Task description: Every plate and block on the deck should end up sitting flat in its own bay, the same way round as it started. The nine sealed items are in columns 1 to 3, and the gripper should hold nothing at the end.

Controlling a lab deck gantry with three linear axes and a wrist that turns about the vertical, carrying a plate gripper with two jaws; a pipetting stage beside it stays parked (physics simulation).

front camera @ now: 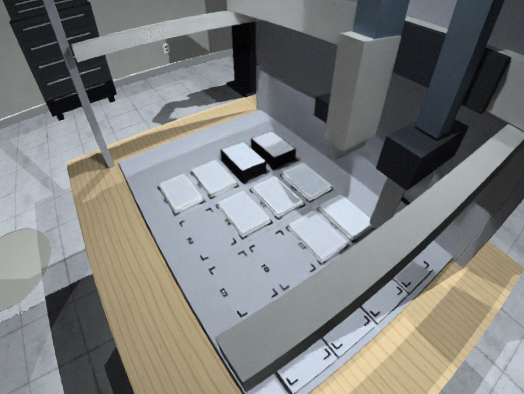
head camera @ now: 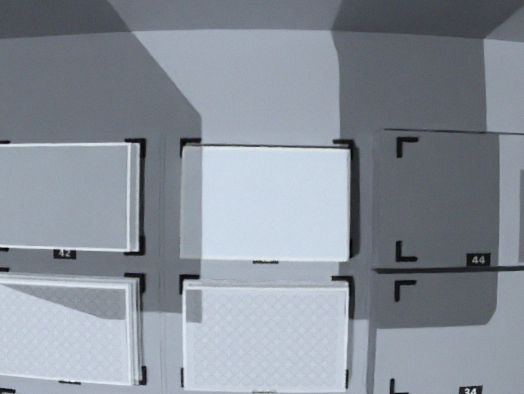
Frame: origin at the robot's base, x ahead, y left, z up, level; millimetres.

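Seen in the pictures: gripper, between the fingertips: (front camera: 393, 215); robot's base, origin of its link: (front camera: 158, 187).
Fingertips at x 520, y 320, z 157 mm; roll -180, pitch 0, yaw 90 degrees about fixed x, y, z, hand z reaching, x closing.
Observation:
Offsets run from my fingertips to a thing's top centre. "*": to the spot under its first point.
My gripper (front camera: 387, 204) is beyond the front beam at the right. One jaw shows near the outer jaw-body end; the other is hidden. It looks open and empty. In the front view, column 1 holds two plates @[277 mm right, 456 mm back, 143 mm down] (front camera: 181, 193) @[170 mm right, 456 mm back, 143 mm down] (front camera: 214, 177) and two dark-sided blocks @[67 mm right, 456 mm back, 113 mm down] (front camera: 243, 157) @[44 mm left, 456 mm back, 116 mm down] (front camera: 273, 145). Column 2 holds plates 22 @[170 mm right, 292 mm back, 143 mm down] (front camera: 244, 212), 32 (front camera: 276, 195) (head camera: 65, 330) and 42 @[44 mm left, 292 mm back, 143 mm down] (front camera: 306, 181) (head camera: 62, 195). Column 3 holds plates 33 @[63 mm right, 128 mm back, 143 mm down] (front camera: 317, 234) (head camera: 265, 340) and 43 @[40 mm left, 129 mm back, 140 mm down] (front camera: 345, 216) (head camera: 272, 202). They look flat, within their corner marks where these show.
Bay 44 @[* 44 mm left, 3 mm ahead, 143 mm down] (head camera: 440, 200) is bare and partly shadowed. Three bays at the front left show bare marks. The parked pipetting stage (front camera: 357, 95) hangs left of the gripper. A grey beam (front camera: 370, 255) crosses the front view and hides part of the deck.

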